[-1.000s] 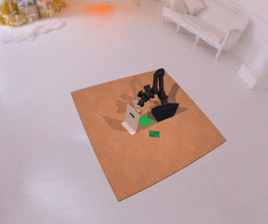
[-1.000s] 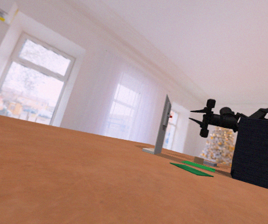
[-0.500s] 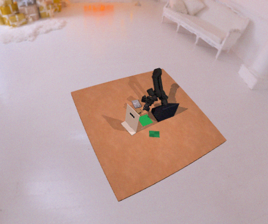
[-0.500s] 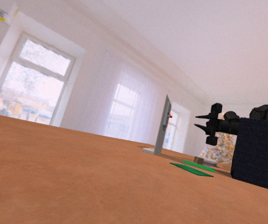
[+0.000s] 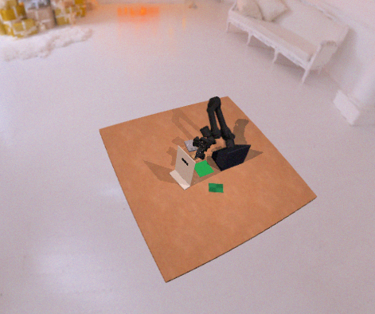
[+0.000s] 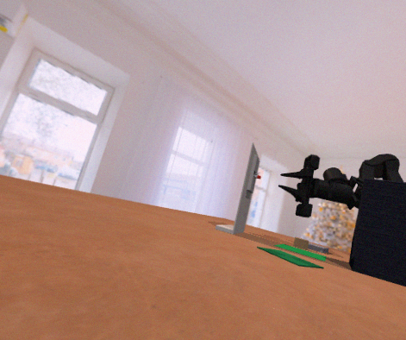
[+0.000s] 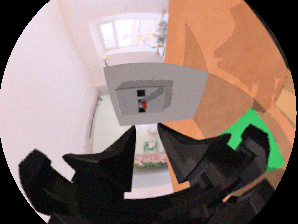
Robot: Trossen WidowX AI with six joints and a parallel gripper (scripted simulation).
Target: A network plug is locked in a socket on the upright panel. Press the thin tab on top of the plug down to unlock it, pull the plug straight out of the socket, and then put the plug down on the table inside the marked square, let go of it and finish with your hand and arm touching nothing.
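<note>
Right now my gripper tip is 7 cm short of the network plug and 1 cm to the right of it. From my gripper tip the other things lie so: tan block (9 cm behind, 11 cm to the right, 17 cm below); then upright panel (9 cm ahead, 1 cm to the left, 7 cm below); then green marked square (9 cm behind, 1 cm to the left, 19 cm below).
</note>
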